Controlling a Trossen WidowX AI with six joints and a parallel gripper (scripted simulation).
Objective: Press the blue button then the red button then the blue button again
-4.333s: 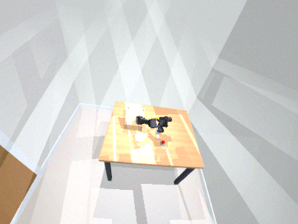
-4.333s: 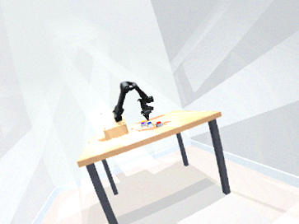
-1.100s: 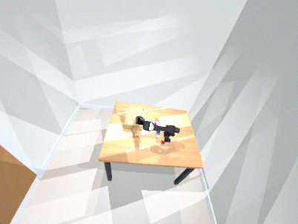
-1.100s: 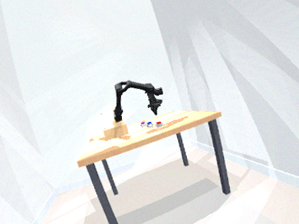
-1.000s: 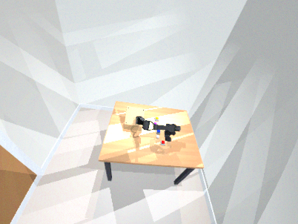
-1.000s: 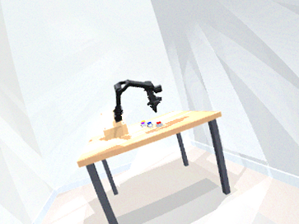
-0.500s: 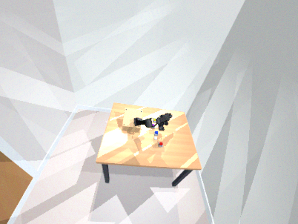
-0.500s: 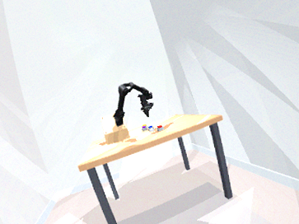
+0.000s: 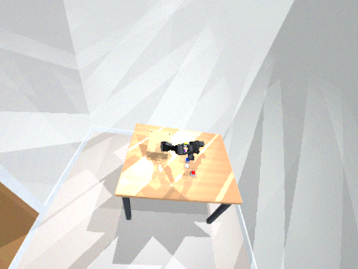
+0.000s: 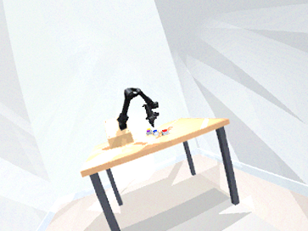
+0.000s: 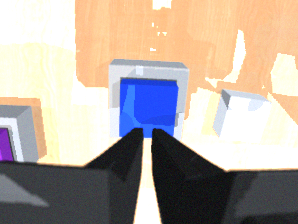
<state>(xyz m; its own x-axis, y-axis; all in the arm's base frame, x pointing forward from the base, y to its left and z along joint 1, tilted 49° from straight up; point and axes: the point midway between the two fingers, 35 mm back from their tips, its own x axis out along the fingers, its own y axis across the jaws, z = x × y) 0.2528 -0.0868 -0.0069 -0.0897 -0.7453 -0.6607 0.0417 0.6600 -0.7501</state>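
Now: gripper tip 30 mm above the blue button. Also, from my gripper tip: white block (10 mm behind, 70 mm to the right, 60 mm below); then red button (40 mm ahead, 160 mm to the right, 30 mm below); then purple button (30 mm behind, 110 mm to the left, 30 mm below).
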